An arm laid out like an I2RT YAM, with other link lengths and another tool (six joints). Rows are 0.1 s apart.
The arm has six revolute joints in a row. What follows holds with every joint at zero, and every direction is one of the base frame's.
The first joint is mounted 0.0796 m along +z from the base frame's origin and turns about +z.
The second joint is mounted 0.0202 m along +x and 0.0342 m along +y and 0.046 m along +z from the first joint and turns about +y.
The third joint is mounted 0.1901 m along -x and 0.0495 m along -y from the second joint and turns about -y.
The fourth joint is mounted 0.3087 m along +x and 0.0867 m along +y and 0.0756 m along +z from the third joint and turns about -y.
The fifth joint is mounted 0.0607 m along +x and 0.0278 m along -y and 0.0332 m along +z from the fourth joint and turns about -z.
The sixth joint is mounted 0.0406 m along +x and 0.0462 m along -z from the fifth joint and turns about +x.
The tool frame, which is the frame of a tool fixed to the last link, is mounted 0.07 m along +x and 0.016 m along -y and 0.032 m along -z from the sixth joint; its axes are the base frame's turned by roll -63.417, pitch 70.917 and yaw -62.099 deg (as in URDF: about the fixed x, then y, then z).
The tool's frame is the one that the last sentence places.
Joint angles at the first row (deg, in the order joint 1, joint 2, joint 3, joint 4, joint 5, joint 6):
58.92, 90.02, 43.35, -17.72, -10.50, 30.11
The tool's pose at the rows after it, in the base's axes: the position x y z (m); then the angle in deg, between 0 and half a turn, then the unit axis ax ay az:
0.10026 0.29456 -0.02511 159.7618 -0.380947 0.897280 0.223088
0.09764 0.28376 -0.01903 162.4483 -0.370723 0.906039 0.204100
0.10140 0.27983 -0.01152 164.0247 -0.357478 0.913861 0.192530
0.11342 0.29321 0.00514 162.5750 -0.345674 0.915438 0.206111
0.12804 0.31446 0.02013 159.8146 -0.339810 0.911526 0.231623
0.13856 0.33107 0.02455 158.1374 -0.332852 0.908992 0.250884
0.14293 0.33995 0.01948 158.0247 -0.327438 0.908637 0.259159
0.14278 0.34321 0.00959 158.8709 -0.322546 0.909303 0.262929
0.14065 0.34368 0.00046 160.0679 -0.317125 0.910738 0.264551
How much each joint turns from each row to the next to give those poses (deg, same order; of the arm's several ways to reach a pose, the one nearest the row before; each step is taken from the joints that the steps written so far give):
-0.03, -2.63, -1.22, -3.93, 0.02, 0.72
-0.72, -1.55, -0.02, -5.00, -0.02, 0.50
-1.13, -0.15, 1.44, -3.70, -0.11, 0.48
-0.79, 0.70, 3.91, -1.07, -0.50, 0.77
-0.35, 2.23, 4.81, 1.46, -0.73, 0.54
-0.20, 3.02, 3.54, 2.28, -0.69, 0.81
-0.02, 2.95, 1.90, 1.83, -0.59, 0.72
0.02, 2.38, 0.53, 1.58, -0.77, 0.68
0.02, 1.70, 0.00, 1.00, -0.79, 0.72

